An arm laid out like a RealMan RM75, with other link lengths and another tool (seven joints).
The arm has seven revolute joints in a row. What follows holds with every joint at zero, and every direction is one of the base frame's.
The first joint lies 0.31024 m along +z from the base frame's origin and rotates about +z.
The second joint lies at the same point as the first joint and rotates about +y.
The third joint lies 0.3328 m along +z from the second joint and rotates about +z.
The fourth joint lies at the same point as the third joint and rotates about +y.
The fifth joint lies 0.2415 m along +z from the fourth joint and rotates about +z.
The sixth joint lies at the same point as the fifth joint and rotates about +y.
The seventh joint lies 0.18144 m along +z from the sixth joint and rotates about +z.
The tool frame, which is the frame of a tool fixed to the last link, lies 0.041 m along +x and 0.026 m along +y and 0.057 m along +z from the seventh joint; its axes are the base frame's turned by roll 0, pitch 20.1 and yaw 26.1 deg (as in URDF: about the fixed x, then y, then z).
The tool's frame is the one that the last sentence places.
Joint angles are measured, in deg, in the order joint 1, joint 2, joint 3, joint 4, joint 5, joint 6, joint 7. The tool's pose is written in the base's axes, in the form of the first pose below.
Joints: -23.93, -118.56, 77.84, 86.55, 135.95, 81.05, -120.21
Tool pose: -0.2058, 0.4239, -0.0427; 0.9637, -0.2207, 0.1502; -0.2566, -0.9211, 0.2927; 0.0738, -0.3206, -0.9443
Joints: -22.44, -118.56, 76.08, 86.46, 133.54, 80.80, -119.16
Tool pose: -0.2099, 0.4219, -0.0352; 0.9637, -0.1900, 0.1873; -0.2415, -0.9196, 0.3097; 0.1134, -0.3437, -0.9322
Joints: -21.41, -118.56, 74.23, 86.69, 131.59, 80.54, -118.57
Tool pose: -0.2112, 0.4229, -0.0256; 0.9617, -0.1639, 0.2199; -0.2322, -0.9131, 0.3351; 0.1458, -0.3733, -0.9162
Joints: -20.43, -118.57, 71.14, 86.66, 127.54, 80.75, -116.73
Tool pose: -0.2077, 0.4232, -0.0108; 0.9486, -0.1376, 0.2850; -0.2386, -0.9027, 0.3582; 0.2080, -0.4078, -0.8891
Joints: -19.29, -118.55, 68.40, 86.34, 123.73, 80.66, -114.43
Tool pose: -0.2074, 0.4229, 0.0034; 0.9325, -0.1181, 0.3412; -0.2522, -0.8892, 0.3817; 0.2584, -0.4421, -0.8590
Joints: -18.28, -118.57, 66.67, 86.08, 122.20, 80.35, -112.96
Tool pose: -0.2132, 0.4229, 0.0124; 0.9274, -0.1030, 0.3597; -0.2549, -0.8777, 0.4057; 0.2739, -0.4680, -0.8402
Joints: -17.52, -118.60, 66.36, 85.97, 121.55, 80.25, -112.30
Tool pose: -0.2172, 0.4203, 0.0139; 0.9261, -0.0961, 0.3647; -0.2528, -0.8758, 0.4111; 0.2799, -0.4730, -0.8354
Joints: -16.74, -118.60, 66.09, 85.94, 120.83, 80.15, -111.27
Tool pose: -0.2208, 0.4173, 0.0156; 0.9239, -0.0969, 0.3702; -0.2576, -0.8728, 0.4145; 0.2829, -0.4783, -0.8314
